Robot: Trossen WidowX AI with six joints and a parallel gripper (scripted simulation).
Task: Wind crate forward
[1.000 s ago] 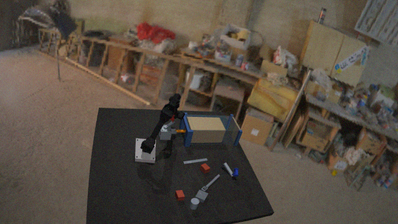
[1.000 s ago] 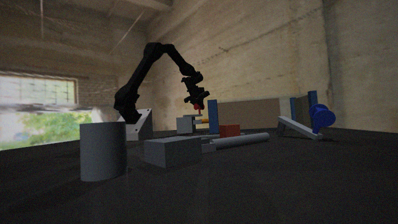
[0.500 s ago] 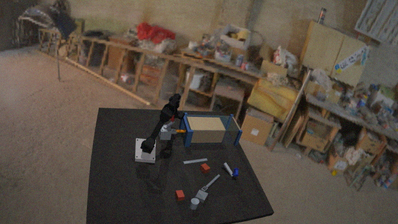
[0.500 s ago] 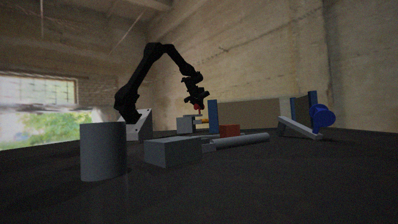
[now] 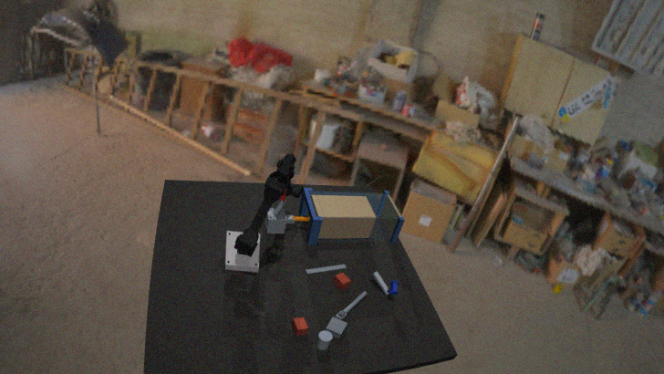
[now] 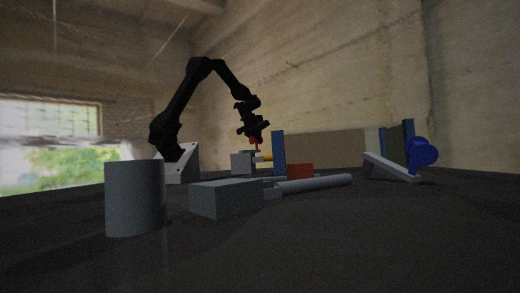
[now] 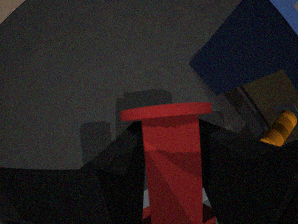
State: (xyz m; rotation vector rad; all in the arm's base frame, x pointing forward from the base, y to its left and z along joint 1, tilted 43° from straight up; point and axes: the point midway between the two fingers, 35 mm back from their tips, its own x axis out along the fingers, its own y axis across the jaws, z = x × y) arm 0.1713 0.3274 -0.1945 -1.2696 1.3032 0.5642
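My gripper tip is now 50 mm past the grey winch, 120 mm to the left of it and 100 mm above it. The rest, counted from my gripper tip: red knob 10 mm behind, 20 mm to the right; then grey bar 200 mm ahead, 380 mm to the right, 130 mm below; then clear-panelled cubby 360 mm ahead, 50 mm to the right, 20 mm below.
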